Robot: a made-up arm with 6 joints.
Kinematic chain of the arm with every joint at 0, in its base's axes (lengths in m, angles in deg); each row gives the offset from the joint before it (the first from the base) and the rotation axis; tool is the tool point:
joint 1: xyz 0 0 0.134 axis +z
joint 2: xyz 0 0 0 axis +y
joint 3: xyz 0 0 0.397 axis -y
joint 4: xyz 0 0 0 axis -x
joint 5: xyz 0.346 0 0 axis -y
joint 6: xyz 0 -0.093 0 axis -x
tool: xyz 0 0 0
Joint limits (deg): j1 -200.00..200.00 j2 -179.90..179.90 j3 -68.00..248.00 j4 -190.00..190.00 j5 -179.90..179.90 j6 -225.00..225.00
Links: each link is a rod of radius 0.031 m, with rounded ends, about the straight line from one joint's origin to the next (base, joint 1, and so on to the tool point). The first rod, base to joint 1, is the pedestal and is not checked.
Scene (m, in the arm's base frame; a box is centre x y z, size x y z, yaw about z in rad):
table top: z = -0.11
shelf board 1: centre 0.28 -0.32 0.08 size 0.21 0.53 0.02 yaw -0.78
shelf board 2: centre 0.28 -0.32 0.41 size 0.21 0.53 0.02 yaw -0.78
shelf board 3: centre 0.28 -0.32 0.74 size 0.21 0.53 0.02 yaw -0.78
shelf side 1: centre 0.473 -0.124 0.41 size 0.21 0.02 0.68 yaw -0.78
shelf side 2: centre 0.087 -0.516 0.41 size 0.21 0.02 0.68 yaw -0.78
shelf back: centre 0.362 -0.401 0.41 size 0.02 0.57 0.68 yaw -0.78
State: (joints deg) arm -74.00 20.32 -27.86 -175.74 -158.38 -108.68
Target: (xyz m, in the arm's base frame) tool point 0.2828 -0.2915 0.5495
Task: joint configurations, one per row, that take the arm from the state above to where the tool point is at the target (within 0.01 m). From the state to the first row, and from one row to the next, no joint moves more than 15 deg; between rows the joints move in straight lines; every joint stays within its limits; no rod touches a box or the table.
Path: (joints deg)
1: -86.37 9.47 -40.59 -170.50 -158.38 -108.68
2: -98.74 -1.38 -53.33 -165.25 -158.38 -108.68
3: -89.90 -8.13 -40.11 -169.86 -158.38 -108.68
4: -81.06 -14.88 -26.89 -174.47 -158.38 -108.68
5: -72.21 -21.63 -13.67 -179.08 -158.38 -108.68
6: -65.63 -7.20 -2.15 -182.24 -158.38 -108.68
7: -59.05 7.24 9.38 -185.40 -158.38 -108.68

